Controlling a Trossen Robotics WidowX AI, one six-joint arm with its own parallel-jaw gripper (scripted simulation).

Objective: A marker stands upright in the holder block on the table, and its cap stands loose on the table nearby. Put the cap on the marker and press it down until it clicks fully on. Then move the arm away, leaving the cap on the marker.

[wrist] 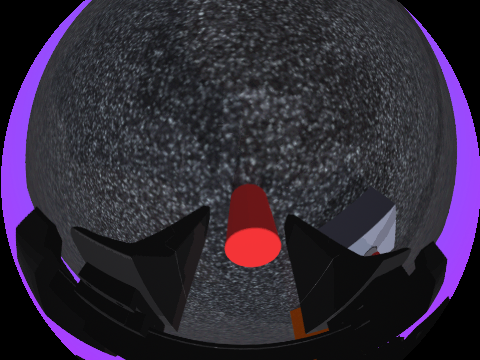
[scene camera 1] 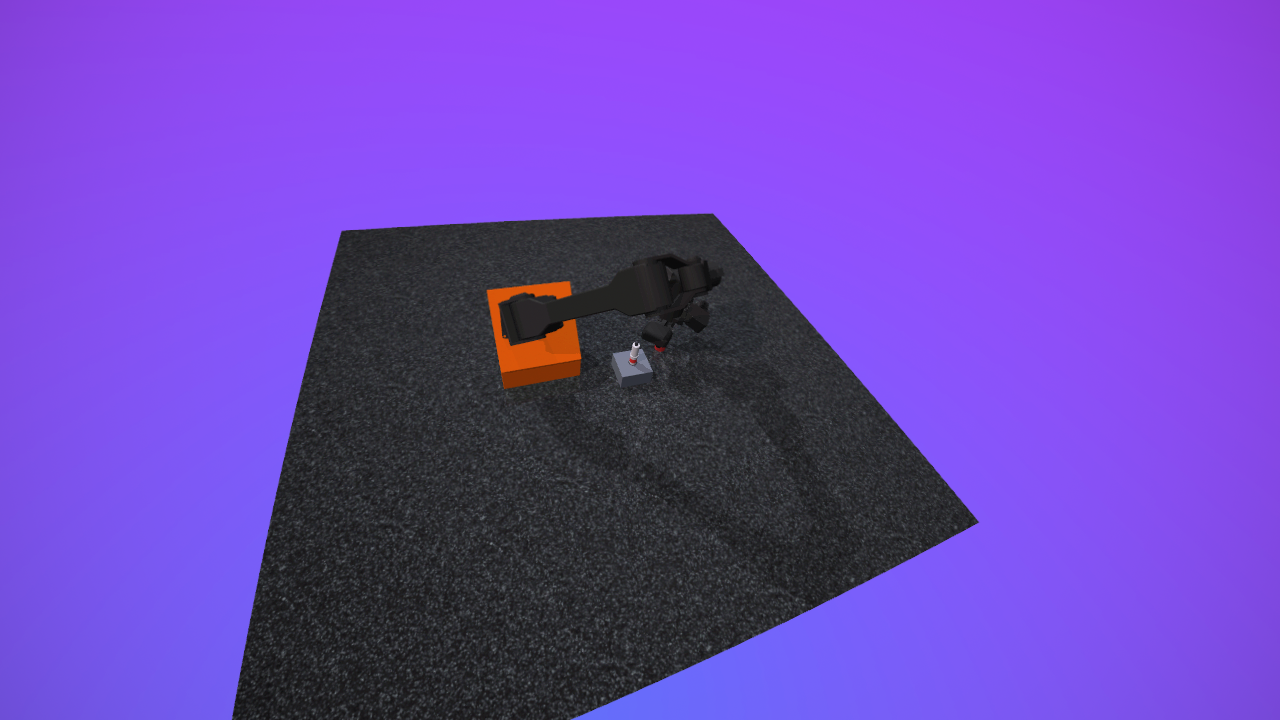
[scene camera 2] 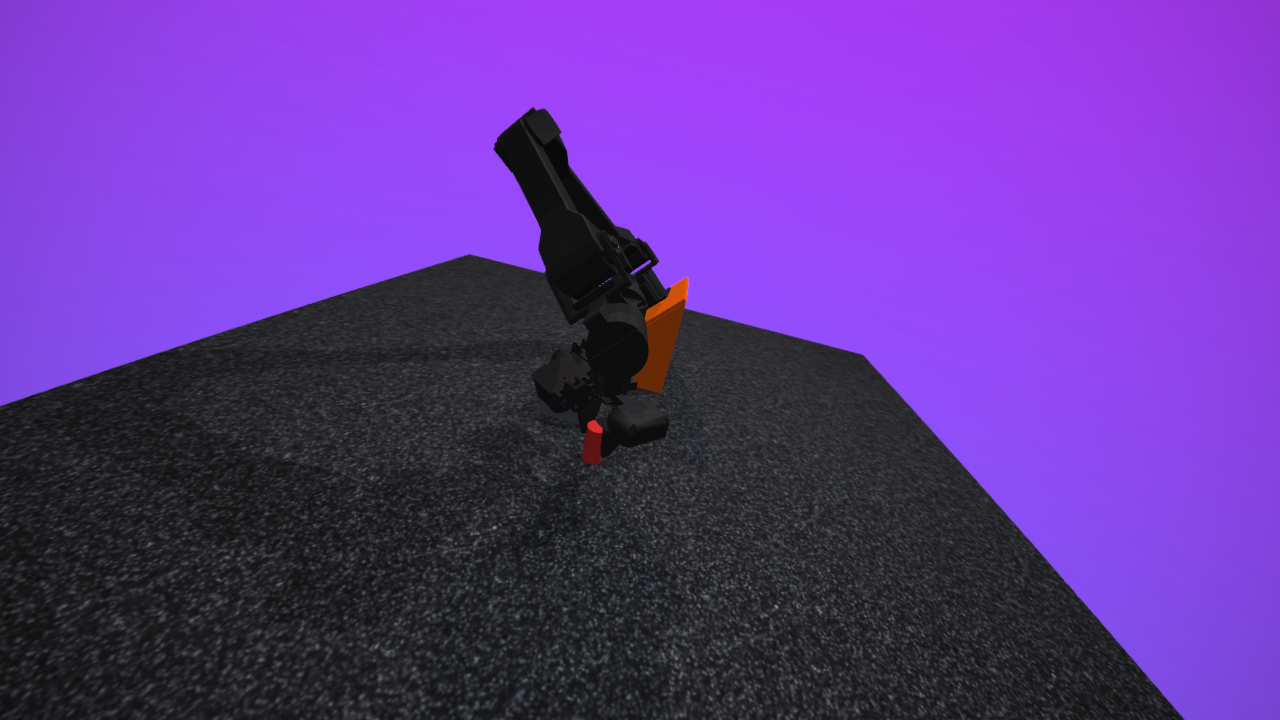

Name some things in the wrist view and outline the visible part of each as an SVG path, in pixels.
My gripper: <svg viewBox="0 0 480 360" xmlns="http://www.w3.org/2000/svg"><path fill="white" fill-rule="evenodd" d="M15 227L17 261L45 315L89 347L124 360L403 360L431 331L449 303L449 296L405 337L403 347L399 335L428 312L443 287L448 263L443 251L432 240L417 253L416 269L408 276L401 265L411 248L360 256L292 213L285 219L284 236L305 335L325 328L329 331L269 344L232 345L185 339L164 333L164 329L179 332L181 315L207 241L209 205L137 243L112 240L80 225L71 228L72 239L85 260L79 283L61 259L63 240L43 211L33 208Z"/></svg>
A red cap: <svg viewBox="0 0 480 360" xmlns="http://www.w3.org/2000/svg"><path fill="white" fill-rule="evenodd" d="M245 184L232 193L227 237L225 237L224 243L225 253L227 253L228 259L232 263L243 265L243 267L259 267L259 265L265 265L269 261L276 259L277 255L279 255L281 249L280 237L276 231L276 223L273 220L267 197L265 197L267 193L263 191L263 188L257 187L257 185Z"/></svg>
